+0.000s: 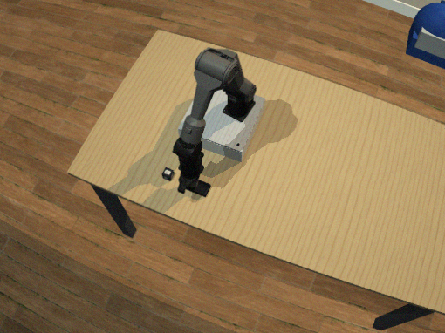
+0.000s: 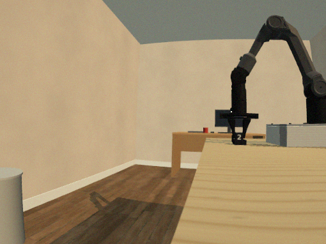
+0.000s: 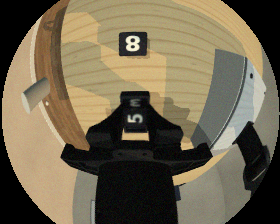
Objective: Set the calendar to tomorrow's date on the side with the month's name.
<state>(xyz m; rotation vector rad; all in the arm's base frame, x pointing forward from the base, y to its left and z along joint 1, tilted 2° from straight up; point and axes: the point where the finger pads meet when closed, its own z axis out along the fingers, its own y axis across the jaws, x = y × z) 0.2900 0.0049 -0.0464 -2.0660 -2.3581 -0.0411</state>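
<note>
Now: the black calendar cube right at my hand. Round my hand: calendar tray 20 mm to the left, 20 mm below.
</note>
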